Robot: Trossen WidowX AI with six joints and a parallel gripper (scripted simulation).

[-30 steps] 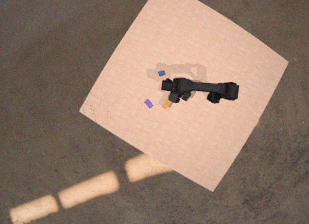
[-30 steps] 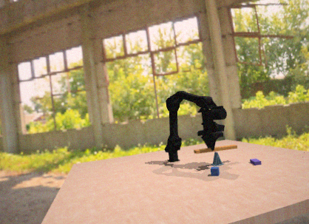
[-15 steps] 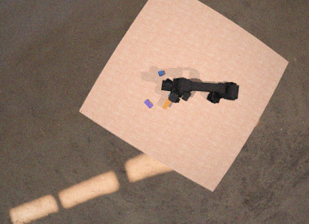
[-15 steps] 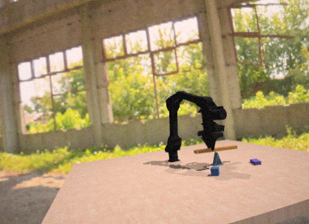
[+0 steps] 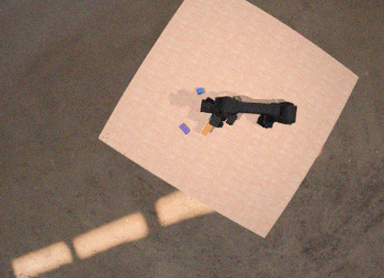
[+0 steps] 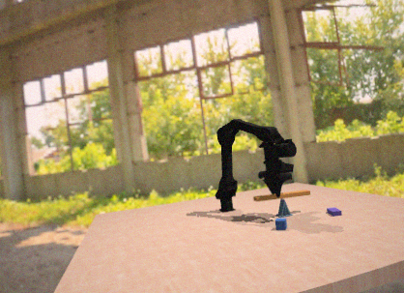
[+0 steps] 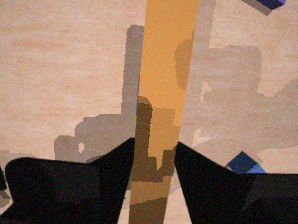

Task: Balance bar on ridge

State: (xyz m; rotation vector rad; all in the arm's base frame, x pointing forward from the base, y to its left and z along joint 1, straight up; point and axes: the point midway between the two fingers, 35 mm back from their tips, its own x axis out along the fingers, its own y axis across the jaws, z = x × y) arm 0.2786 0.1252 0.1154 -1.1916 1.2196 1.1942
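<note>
Right now the orange bar is 30 mm to the left of my gripper tip. Round my gripper tip: blue cube: 160 mm ahead, 70 mm to the right, 60 mm below; then flat purple block: 120 mm ahead, 180 mm to the left, 70 mm below.
</note>
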